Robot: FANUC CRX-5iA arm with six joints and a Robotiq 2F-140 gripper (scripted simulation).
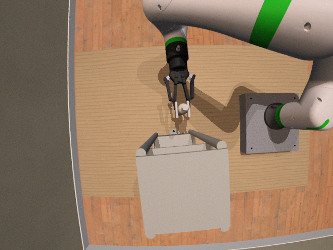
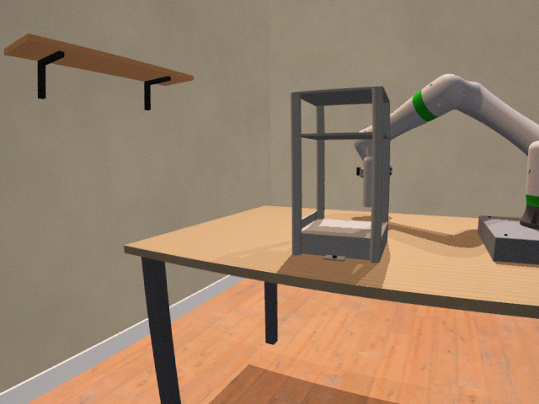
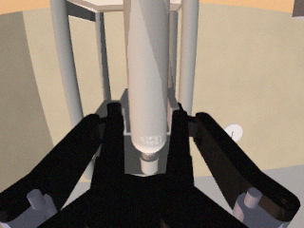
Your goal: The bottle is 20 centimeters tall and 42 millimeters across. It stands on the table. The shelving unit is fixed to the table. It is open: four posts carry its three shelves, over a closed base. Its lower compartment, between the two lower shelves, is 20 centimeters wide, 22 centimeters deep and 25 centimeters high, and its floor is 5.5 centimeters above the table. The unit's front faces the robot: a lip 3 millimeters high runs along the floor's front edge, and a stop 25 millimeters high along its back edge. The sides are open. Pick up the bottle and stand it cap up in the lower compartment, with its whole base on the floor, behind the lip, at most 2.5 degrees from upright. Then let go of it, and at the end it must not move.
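The shelving unit is 23 cm to the left of my hand, 3 cm ahead of it and 1 cm above it.
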